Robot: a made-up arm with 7 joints. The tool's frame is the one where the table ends. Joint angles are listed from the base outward.
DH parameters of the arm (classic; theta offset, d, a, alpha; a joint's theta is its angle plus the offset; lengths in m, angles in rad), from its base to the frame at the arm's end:
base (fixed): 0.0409 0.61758 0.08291 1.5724
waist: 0 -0.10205 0.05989 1.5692
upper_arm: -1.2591 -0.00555 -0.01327 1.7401
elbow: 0 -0.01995 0.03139 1.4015
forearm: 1.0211 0 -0.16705 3.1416
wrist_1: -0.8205 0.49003 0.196 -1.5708
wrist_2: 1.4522 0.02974 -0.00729 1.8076
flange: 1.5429 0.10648 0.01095 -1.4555
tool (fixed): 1.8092 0.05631 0 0
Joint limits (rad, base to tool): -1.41..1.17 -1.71..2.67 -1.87..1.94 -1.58..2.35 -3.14..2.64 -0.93..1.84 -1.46..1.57
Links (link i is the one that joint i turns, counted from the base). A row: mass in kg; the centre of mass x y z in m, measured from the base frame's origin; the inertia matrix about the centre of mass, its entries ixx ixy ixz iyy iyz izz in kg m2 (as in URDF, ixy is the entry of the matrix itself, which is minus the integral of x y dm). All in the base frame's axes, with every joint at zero. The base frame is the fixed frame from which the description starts. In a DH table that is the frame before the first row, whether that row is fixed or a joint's. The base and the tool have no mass.
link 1: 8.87; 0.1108 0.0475 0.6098; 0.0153 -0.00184 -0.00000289 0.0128 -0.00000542 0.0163
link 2: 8.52; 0.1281 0.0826 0.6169; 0.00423 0 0 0.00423 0 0.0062
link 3: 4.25; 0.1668 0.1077 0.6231; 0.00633 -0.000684 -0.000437 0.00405 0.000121 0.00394
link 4: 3.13; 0.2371 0.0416 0.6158; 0.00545 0.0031 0 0.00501 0 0.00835
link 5: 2.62; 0.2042 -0.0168 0.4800; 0.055 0 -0.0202 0.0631 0 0.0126
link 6: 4.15; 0.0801 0.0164 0.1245; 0.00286 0 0 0.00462 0 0.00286
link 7: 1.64; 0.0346 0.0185 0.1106; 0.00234 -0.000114 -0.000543 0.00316 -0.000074 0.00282
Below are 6 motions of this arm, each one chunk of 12 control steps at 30 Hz.
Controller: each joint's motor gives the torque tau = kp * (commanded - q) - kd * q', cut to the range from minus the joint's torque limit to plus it. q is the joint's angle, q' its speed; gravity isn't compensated. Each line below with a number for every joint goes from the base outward.
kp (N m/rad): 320 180 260 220 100 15 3.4
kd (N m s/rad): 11 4.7 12 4.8 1.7 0.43 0.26
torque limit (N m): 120 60 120 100 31 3.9 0.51
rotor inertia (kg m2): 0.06 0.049 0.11 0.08 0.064 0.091 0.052
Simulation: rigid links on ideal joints. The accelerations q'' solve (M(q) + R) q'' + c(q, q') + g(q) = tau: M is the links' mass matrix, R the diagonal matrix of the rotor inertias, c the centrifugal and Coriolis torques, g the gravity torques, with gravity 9.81 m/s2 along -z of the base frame. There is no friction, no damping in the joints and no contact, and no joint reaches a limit. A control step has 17 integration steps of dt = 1/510 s. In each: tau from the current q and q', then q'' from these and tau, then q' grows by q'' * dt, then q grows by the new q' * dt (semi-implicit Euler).
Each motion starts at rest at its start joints. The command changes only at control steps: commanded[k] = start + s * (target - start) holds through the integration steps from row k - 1 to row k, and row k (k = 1, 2, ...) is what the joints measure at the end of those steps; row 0 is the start. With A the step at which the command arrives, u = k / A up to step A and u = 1 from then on. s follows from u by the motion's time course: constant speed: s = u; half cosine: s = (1 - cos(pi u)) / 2; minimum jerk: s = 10 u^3 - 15 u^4 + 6 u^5; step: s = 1 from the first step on.
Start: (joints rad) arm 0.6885 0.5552 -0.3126 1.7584 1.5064 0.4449 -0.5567
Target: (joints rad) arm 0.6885 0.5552 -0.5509 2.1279 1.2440 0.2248 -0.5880
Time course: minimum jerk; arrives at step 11
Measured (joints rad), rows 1 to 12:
1: 0.6751 0.5619 -0.3113 1.7622 1.5101 0.4418 -0.5563
2: 0.6508 0.5661 -0.3042 1.7703 1.5107 0.4329 -0.5557
3: 0.6243 0.5619 -0.2978 1.7967 1.4920 0.4175 -0.5552
4: 0.5987 0.5475 -0.2969 1.8486 1.4491 0.3950 -0.5550
5: 0.5739 0.5234 -0.3008 1.9211 1.3902 0.3655 -0.5548
6: 0.5496 0.4963 -0.3055 2.0023 1.3296 0.3302 -0.5544
7: 0.5277 0.4756 -0.3083 2.0784 1.2778 0.2914 -0.5537
8: 0.5113 0.4673 -0.3101 2.1373 1.2393 0.2522 -0.5531
9: 0.5032 0.4708 -0.3141 2.1725 1.2151 0.2165 -0.5530
10: 0.5043 0.4817 -0.3230 2.1842 1.2049 0.1879 -0.5535
11: 0.5132 0.4953 -0.3383 2.1788 1.2071 0.1690 -0.5548
12: 0.5273 0.5083 -0.3606 2.1673 1.2180 0.1603 -0.5567

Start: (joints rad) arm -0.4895 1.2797 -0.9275 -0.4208 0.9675 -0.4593 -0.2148
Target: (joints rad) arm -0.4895 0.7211 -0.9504 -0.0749 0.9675 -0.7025 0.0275
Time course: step
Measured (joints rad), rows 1 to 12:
1: -0.5260 1.2310 -0.9397 -0.2645 1.0660 -0.4817 -0.2116
2: -0.5590 1.1216 -0.9281 -0.0927 1.2261 -0.5457 -0.2026
3: -0.5660 0.9823 -0.9155 -0.0660 1.2982 -0.6423 -0.1851
4: -0.5579 0.8611 -0.9198 -0.0944 1.2146 -0.7487 -0.1552
5: -0.5432 0.7589 -0.9351 -0.0999 1.0404 -0.8399 -0.1145
6: -0.5318 0.6469 -0.9509 -0.0805 0.8993 -0.8965 -0.0700
7: -0.5349 0.5343 -0.9569 -0.0576 0.8424 -0.9070 -0.0278
8: -0.5516 0.4535 -0.9514 -0.0454 0.8351 -0.8709 0.0099
9: -0.5735 0.4246 -0.9380 -0.0453 0.8310 -0.7989 0.0432
10: -0.5937 0.4479 -0.9178 -0.0516 0.8210 -0.7091 0.0716
11: -0.6091 0.5108 -0.8920 -0.0585 0.8207 -0.6231 0.0944
12: -0.6189 0.5952 -0.8655 -0.0645 0.8425 -0.5609 0.1112

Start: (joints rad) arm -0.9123 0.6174 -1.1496 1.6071 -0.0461 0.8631 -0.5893
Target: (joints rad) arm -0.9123 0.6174 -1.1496 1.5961 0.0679 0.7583 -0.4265
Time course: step
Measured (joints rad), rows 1 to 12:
1: -0.9193 0.6230 -1.1535 1.6086 -0.0316 0.8499 -0.5823
2: -0.9284 0.6305 -1.1529 1.6027 -0.0081 0.8163 -0.5641
3: -0.9395 0.6328 -1.1470 1.5930 0.0079 0.7704 -0.5380
4: -0.9527 0.6285 -1.1371 1.5858 0.0135 0.7206 -0.5070
5: -0.9662 0.6208 -1.1248 1.5826 0.0141 0.6747 -0.4735
6: -0.9781 0.6130 -1.1122 1.5812 0.0155 0.6388 -0.4398
7: -0.9875 0.6074 -1.1016 1.5795 0.0201 0.6172 -0.4079
8: -0.9940 0.6041 -1.0940 1.5773 0.0264 0.6115 -0.3799
9: -0.9973 0.6024 -1.0898 1.5754 0.0317 0.6208 -0.3571
10: -0.9976 0.6016 -1.0887 1.5749 0.0338 0.6417 -0.3406
11: -0.9950 0.6017 -1.0904 1.5762 0.0323 0.6695 -0.3305
12: -0.9901 0.6030 -1.0944 1.5787 0.0282 0.6989 -0.3265

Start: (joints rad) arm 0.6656 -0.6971 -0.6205 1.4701 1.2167 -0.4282 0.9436
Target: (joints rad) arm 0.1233 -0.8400 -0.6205 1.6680 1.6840 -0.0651 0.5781
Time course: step
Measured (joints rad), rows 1 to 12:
1: 0.5318 -0.5802 -0.5889 1.6306 1.2603 -0.4196 0.9404
2: 0.3602 -0.5167 -0.5334 1.6915 1.3474 -0.3978 0.9286
3: 0.2360 -0.5956 -0.4726 1.6397 1.4756 -0.3560 0.9069
4: 0.1359 -0.7358 -0.4384 1.6296 1.6137 -0.2890 0.8745
5: 0.0622 -0.8844 -0.4446 1.6742 1.7252 -0.2031 0.8297
6: 0.0131 -1.0144 -0.4830 1.7265 1.7838 -0.1083 0.7726
7: -0.0188 -1.1078 -0.5310 1.7562 1.7911 -0.0144 0.7076
8: -0.0348 -1.1544 -0.5691 1.7606 1.7721 0.0693 0.6397
9: -0.0333 -1.1505 -0.5884 1.7502 1.7513 0.1334 0.5741
10: -0.0156 -1.1012 -0.5896 1.7329 1.7362 0.1682 0.5147
11: 0.0141 -1.0191 -0.5786 1.7112 1.7211 0.1666 0.4628
12: 0.0511 -0.9209 -0.5619 1.6862 1.7001 0.1271 0.4194

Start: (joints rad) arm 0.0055 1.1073 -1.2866 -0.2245 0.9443 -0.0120 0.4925
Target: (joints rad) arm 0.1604 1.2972 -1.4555 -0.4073 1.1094 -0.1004 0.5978
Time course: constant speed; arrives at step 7
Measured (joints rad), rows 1 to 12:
1: -0.0065 1.1068 -1.2905 -0.2435 0.9426 -0.0130 0.4931
2: -0.0225 1.1120 -1.2853 -0.2801 0.9362 -0.0178 0.4956
3: -0.0386 1.1252 -1.2727 -0.3137 0.9295 -0.0295 0.5011
4: -0.0533 1.1447 -1.2575 -0.3398 0.9299 -0.0502 0.5104
5: -0.0641 1.1686 -1.2441 -0.3636 0.9409 -0.0803 0.5238
6: -0.0687 1.1960 -1.2363 -0.3901 0.9624 -0.1187 0.5411
7: -0.0649 1.2262 -1.2366 -0.4198 0.9940 -0.1627 0.5615
8: -0.0542 1.2581 -1.2463 -0.4383 1.0354 -0.2068 0.5832
9: -0.0377 1.2903 -1.2635 -0.4416 1.0810 -0.2439 0.6035
10: -0.0166 1.3212 -1.2862 -0.4403 1.1217 -0.2681 0.6207
11: 0.0068 1.3489 -1.3124 -0.4406 1.1513 -0.2754 0.6335
12: 0.0300 1.3714 -1.3392 -0.4417 1.1694 -0.2645 0.6412

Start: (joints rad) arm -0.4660 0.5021 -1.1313 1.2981 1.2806 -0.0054 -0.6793
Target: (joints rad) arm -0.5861 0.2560 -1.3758 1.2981 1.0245 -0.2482 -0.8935
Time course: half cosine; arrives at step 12
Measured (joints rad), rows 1 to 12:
1: -0.4844 0.5057 -1.1337 1.2927 1.2866 -0.0080 -0.6794
2: -0.5137 0.5125 -1.1318 1.2782 1.2817 -0.0169 -0.6797
3: -0.5428 0.5198 -1.1299 1.2686 1.2460 -0.0343 -0.6802
4: -0.5699 0.5235 -1.1310 1.2688 1.1809 -0.0614 -0.6815
5: -0.5964 0.5184 -1.1352 1.2753 1.1004 -0.0979 -0.6842
6: -0.6236 0.5017 -1.1417 1.2835 1.0199 -0.1416 -0.6891
7: -0.6512 0.4739 -1.1501 1.2899 0.9507 -0.1888 -0.6972
8: -0.6770 0.4374 -1.1606 1.2935 0.8990 -0.2349 -0.7091
9: -0.6986 0.3955 -1.1732 1.2944 0.8673 -0.2751 -0.7252
10: -0.7136 0.3519 -1.1880 1.2934 0.8557 -0.3058 -0.7456
11: -0.7205 0.3107 -1.2044 1.2916 0.8625 -0.3244 -0.7695
12: -0.7190 0.2760 -1.2212 1.2898 0.8849 -0.3298 -0.7960

